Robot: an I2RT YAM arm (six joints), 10 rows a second.
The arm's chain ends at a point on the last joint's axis. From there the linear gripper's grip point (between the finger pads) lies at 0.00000 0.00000 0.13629 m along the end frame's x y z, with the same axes.
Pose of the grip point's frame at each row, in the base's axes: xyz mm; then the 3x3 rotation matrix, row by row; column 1 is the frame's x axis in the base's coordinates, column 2 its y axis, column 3 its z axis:
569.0 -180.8 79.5; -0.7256 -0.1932 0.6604; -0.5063 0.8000 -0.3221; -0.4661 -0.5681 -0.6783
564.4 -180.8 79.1; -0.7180 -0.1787 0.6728; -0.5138 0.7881 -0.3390; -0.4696 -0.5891 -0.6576
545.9 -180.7 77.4; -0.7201 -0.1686 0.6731; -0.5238 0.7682 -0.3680; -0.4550 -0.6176 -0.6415
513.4 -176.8 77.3; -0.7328 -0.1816 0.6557; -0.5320 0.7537 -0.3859; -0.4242 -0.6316 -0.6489
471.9 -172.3 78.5; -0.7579 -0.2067 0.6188; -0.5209 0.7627 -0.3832; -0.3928 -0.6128 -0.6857
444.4 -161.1 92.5; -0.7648 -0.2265 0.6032; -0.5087 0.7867 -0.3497; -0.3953 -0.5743 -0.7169
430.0 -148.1 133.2; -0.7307 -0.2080 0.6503; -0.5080 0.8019 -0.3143; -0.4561 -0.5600 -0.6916
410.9 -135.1 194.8; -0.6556 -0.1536 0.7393; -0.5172 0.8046 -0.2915; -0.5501 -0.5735 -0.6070
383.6 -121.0 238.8; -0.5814 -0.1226 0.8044; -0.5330 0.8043 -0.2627; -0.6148 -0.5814 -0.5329
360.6 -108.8 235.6; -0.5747 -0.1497 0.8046; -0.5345 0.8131 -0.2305; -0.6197 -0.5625 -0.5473
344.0 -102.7 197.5; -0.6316 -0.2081 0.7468; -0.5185 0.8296 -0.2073; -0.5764 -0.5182 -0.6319
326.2 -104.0 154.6; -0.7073 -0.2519 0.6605; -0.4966 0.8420 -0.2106; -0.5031 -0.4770 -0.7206
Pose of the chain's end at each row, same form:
479.0 -136.9 171.9; -0.7256 -0.1932 0.6604; -0.5063 0.8000 -0.3221; -0.4661 -0.5681 -0.6783
472.7 -134.6 168.7; -0.7180 -0.1787 0.6728; -0.5138 0.7881 -0.3390; -0.4696 -0.5891 -0.6576
454.2 -130.5 164.8; -0.7201 -0.1686 0.6731; -0.5238 0.7682 -0.3680; -0.4550 -0.6176 -0.6415
424.0 -124.2 165.7; -0.7328 -0.1816 0.6557; -0.5320 0.7537 -0.3859; -0.4242 -0.6316 -0.6489
387.6 -120.1 172.0; -0.7579 -0.2067 0.6188; -0.5209 0.7627 -0.3832; -0.3928 -0.6128 -0.6857
362.2 -113.4 190.2; -0.7648 -0.2265 0.6032; -0.5087 0.7867 -0.3497; -0.3953 -0.5743 -0.7169
341.4 -105.3 227.5; -0.7307 -0.2080 0.6503; -0.5080 0.8019 -0.3143; -0.4561 -0.5600 -0.6916
310.1 -95.4 277.5; -0.6556 -0.1536 0.7393; -0.5172 0.8046 -0.2915; -0.5501 -0.5735 -0.6070
274.0 -85.2 311.4; -0.5814 -0.1226 0.8044; -0.5330 0.8043 -0.2627; -0.6148 -0.5814 -0.5329
250.9 -77.4 310.2; -0.5747 -0.1497 0.8046; -0.5345 0.8131 -0.2305; -0.6197 -0.5625 -0.5473
242.2 -74.4 283.6; -0.6316 -0.2081 0.7468; -0.5185 0.8296 -0.2073; -0.5764 -0.5182 -0.6319
236.2 -75.3 252.8; -0.7073 -0.2519 0.6605; -0.4966 0.8420 -0.2106; -0.5031 -0.4770 -0.7206

